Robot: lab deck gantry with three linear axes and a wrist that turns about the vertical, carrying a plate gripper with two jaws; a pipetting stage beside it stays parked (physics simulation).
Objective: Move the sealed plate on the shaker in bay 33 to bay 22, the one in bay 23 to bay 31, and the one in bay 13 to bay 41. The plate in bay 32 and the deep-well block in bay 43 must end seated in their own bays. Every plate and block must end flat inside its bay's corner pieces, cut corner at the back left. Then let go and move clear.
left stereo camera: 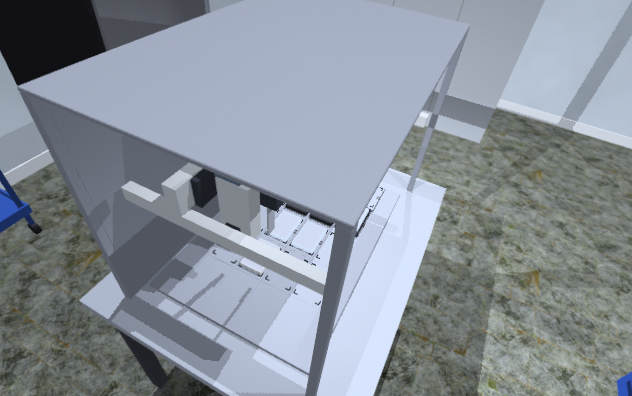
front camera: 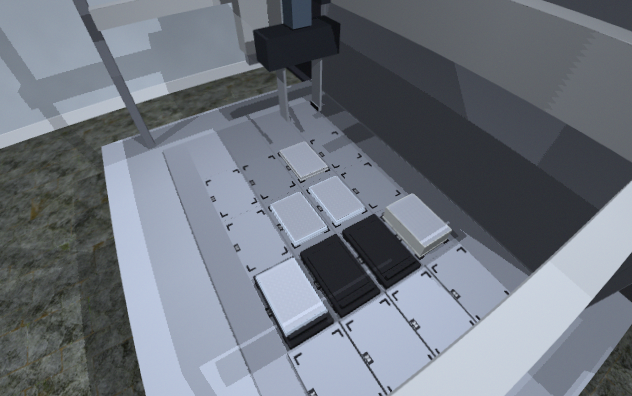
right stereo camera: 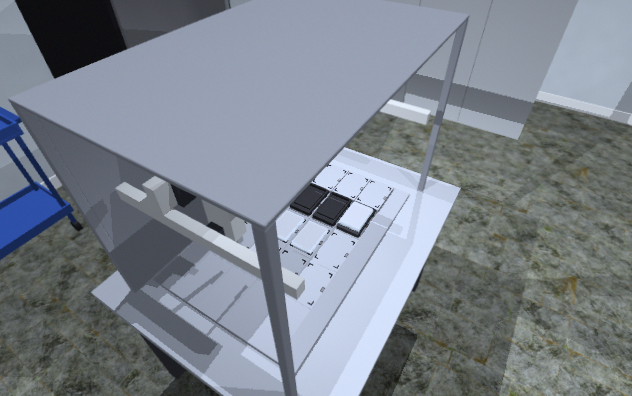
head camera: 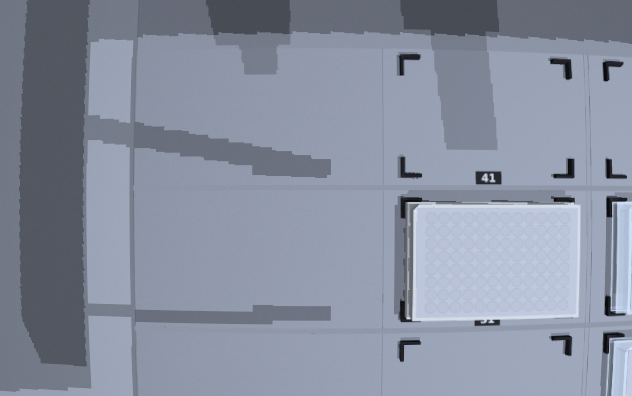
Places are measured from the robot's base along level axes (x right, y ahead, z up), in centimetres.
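Where they show: gripper, fingertip midpoint: (front camera: 301, 112); robot's base, origin of the base link: (left stereo camera: 318, 304) (front camera: 206, 182) (right stereo camera: 311, 304).
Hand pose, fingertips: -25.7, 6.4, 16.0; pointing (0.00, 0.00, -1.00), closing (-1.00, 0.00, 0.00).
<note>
Each offset is from my fingertips to the top centre of the thing, as dx, dy, dz. "spot": to the spot under its first point.
My gripper (front camera: 301, 113) is open and empty, raised beyond the far left of the bays. A white sealed plate @(+0.0, +0.0, -14.6) (front camera: 303, 160) (head camera: 495, 260) (left stereo camera: 251, 265) lies in bay 31, apparently flat, cut corner at the back left. Another plate @(+10.7, +16.4, -14.6) (front camera: 298, 218) (right stereo camera: 308, 237) lies in bay 22, and one @(+0.0, +16.4, -14.6) (front camera: 336, 200) (right stereo camera: 287, 223) in bay 32. A white plate @(+21.3, +32.7, -12.4) (front camera: 290, 292) (right stereo camera: 356, 216) sits on the bay 13 shaker @(spot: +22.3, +40.9, -14.2) (front camera: 307, 337). The dark shakers in bay 23 @(+10.6, +33.2, -12.9) (front camera: 340, 275) and bay 33 @(-0.1, +33.2, -12.9) (front camera: 381, 250) are bare. The deep-well block @(-10.7, +32.8, -11.8) (front camera: 417, 220) stands in bay 43. Bay 41 @(spot: -11.3, +3.4, -16.0) (head camera: 530, 110) holds no plate.
Black corner pieces mark the other bays in the front view. The enclosure's post @(spot: +36.5, -33.5, +40.7) (left stereo camera: 336, 280) (right stereo camera: 274, 300) and pale beam (left stereo camera: 220, 232) (right stereo camera: 210, 240) partly hide the deck in the stereo views. A dark side wall (front camera: 425, 130) runs along the deck's back.
</note>
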